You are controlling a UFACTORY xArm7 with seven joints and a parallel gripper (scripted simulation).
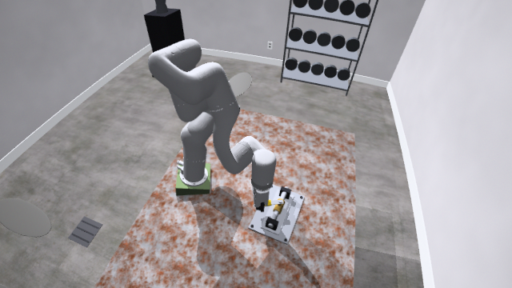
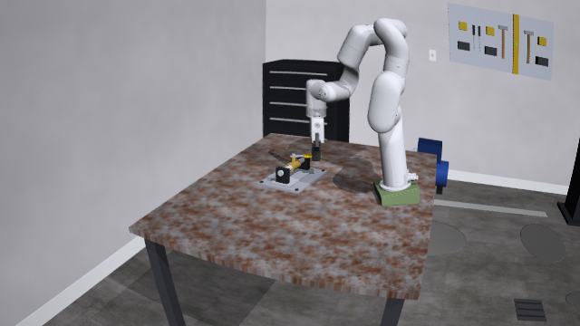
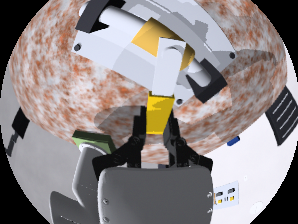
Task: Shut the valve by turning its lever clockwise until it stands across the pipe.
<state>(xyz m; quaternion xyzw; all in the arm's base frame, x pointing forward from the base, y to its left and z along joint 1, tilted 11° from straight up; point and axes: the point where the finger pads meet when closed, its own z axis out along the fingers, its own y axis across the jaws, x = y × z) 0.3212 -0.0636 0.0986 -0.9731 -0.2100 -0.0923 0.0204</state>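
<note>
Now: the yellow lever 4 cm ahead of my hand and 2 cm to the left of it.
</note>
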